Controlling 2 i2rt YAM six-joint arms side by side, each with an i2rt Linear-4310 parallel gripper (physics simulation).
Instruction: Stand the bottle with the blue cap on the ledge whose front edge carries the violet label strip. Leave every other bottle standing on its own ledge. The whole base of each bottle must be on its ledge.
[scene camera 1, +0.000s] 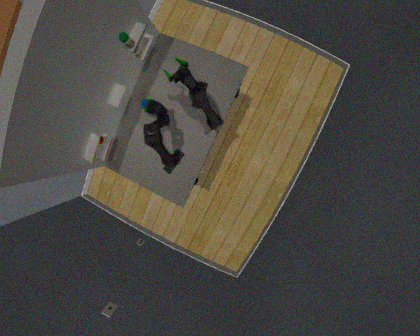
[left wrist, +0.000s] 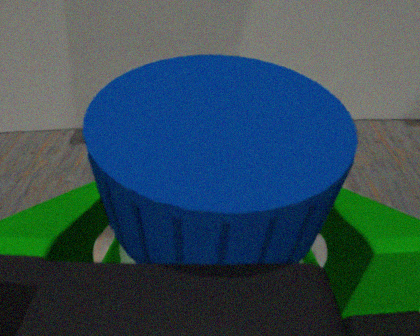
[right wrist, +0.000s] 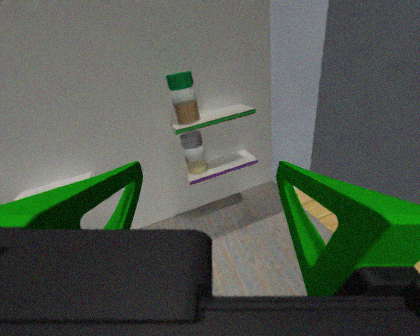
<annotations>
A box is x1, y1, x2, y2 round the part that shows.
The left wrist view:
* my left gripper: [0, 181, 419, 335]
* blue-capped bottle: [82, 55, 357, 264]
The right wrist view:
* my right gripper: [0, 161, 419, 335]
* grey-capped bottle: [180, 131, 207, 174]
</annotations>
